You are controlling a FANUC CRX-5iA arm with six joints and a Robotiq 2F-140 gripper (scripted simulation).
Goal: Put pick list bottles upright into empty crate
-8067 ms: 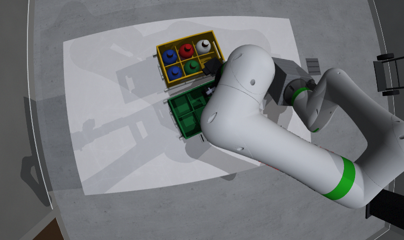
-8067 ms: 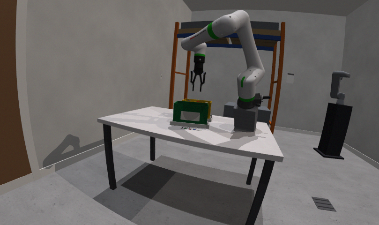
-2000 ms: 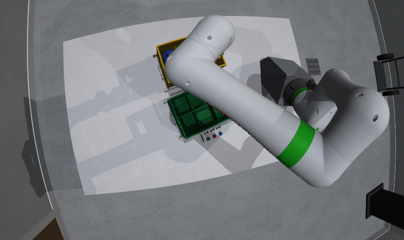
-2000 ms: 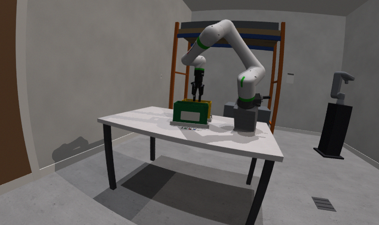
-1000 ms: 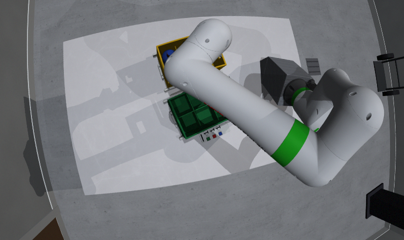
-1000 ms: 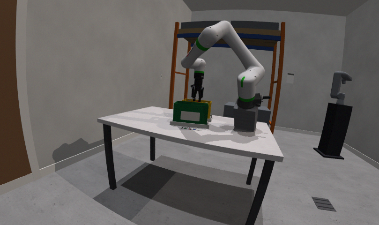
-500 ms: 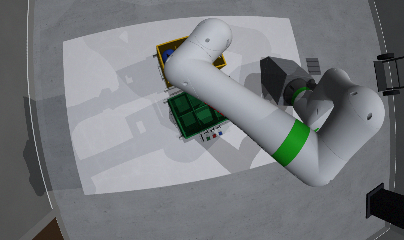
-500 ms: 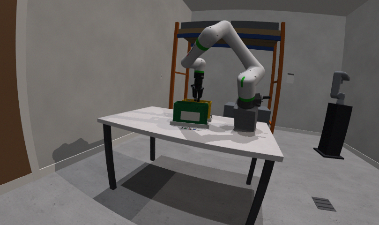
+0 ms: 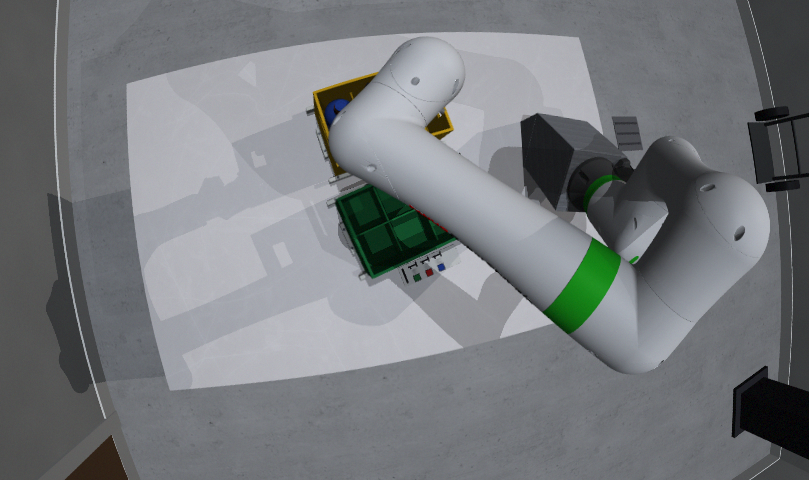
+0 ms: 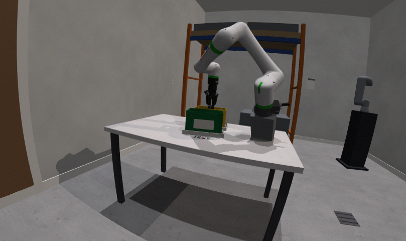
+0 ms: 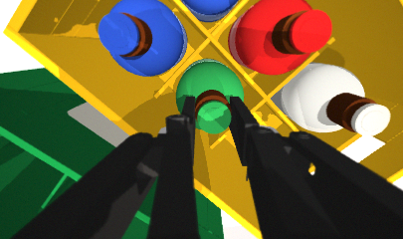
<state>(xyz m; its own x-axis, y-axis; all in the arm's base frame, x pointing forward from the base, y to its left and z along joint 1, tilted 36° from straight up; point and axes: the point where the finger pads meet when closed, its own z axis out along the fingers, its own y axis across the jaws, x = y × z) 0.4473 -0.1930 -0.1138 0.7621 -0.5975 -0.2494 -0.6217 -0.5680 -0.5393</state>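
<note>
My gripper is now 80 mm above the green-label bottle. The rest, counted from my hand: yellow crate 40 mm to the right, 90 mm below; then red bottle 10 mm ahead, 90 mm to the right, 80 mm below; then blue-label bottle 90 mm ahead, 80 mm to the right, 80 mm below.
</note>
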